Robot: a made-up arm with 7 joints. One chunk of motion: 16 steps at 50 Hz.
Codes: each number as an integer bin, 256 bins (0 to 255) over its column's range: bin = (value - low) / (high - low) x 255, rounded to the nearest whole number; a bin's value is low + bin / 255 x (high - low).
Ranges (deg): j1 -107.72..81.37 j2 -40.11..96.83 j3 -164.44..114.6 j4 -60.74..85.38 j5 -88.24..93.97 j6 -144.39..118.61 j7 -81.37..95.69
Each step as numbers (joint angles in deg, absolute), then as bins.
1 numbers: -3.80 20.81 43.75 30.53 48.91 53.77 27.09
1 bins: 140 113 190 159 192 192 156
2 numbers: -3.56 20.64 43.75 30.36 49.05 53.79 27.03
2 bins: 140 113 190 159 192 192 156
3 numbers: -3.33 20.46 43.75 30.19 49.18 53.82 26.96
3 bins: 141 113 190 159 192 192 156
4 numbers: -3.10 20.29 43.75 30.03 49.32 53.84 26.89
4 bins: 141 112 190 158 193 192 156
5 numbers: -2.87 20.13 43.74 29.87 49.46 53.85 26.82
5 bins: 141 112 190 158 193 192 156
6 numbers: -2.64 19.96 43.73 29.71 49.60 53.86 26.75
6 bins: 142 112 190 158 193 192 156
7 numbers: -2.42 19.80 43.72 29.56 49.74 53.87 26.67
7 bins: 142 112 190 158 193 192 156
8 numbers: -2.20 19.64 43.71 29.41 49.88 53.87 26.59
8 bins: 142 111 190 157 193 192 155
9 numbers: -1.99 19.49 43.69 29.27 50.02 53.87 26.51
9 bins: 143 111 190 157 193 192 155
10 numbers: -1.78 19.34 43.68 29.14 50.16 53.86 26.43
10 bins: 143 111 190 157 194 192 155
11 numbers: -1.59 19.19 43.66 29.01 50.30 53.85 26.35
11 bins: 143 110 190 157 194 192 155
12 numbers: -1.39 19.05 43.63 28.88 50.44 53.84 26.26
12 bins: 143 110 190 156 194 192 155
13 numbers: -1.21 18.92 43.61 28.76 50.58 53.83 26.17
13 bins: 144 110 190 156 194 192 155
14 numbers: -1.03 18.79 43.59 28.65 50.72 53.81 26.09
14 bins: 144 110 190 156 194 192 155
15 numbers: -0.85 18.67 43.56 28.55 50.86 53.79 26.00
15 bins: 144 109 190 156 195 192 155
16 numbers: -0.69 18.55 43.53 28.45 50.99 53.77 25.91
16 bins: 144 109 190 156 195 192 155
